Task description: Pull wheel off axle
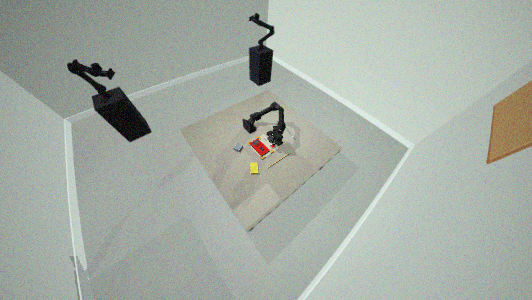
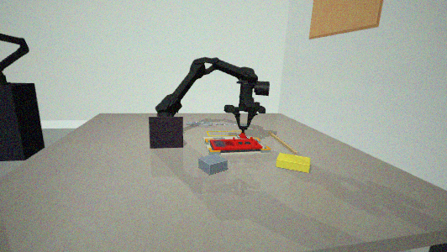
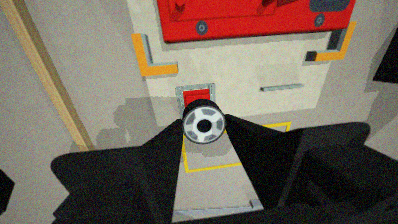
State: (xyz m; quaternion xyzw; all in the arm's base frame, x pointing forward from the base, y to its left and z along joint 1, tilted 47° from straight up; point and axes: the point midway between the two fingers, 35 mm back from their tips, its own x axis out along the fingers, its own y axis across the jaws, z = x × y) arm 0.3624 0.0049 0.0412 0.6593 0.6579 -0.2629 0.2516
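Right now the axle is 2 cm below my gripper tip. Round my gripper tip: yellow block (9 cm ahead, 32 cm to the right, 4 cm below); then wheel (right at my gripper tip); then wooden stick (17 cm ahead, 7 cm to the right, 5 cm below).
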